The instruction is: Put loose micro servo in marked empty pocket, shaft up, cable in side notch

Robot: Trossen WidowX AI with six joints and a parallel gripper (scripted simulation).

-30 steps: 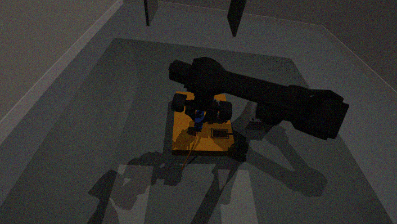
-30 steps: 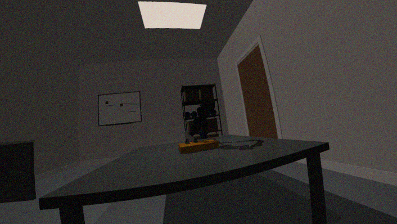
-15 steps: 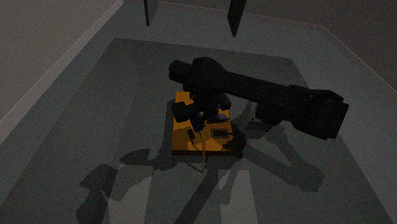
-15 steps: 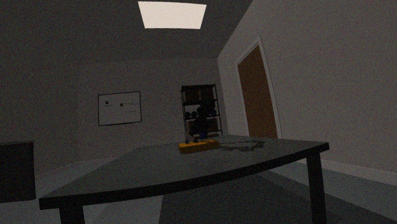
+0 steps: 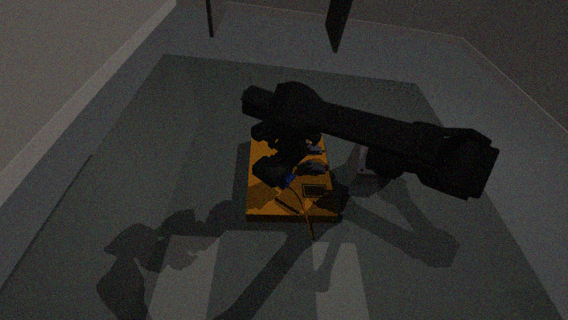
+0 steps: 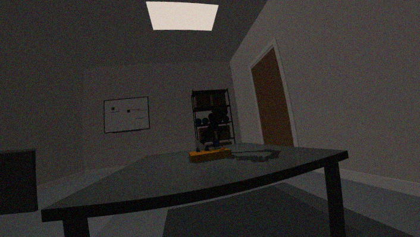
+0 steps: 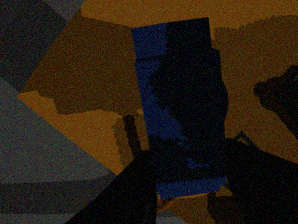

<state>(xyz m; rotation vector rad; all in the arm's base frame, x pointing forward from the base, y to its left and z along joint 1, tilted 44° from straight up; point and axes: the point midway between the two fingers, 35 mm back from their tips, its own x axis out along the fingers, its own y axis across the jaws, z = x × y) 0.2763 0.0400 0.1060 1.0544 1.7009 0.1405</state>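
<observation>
Now: the orange deck 20 mm ahead of my gripper tip, 70 mm to the right of it and 100 mm below it.
</observation>
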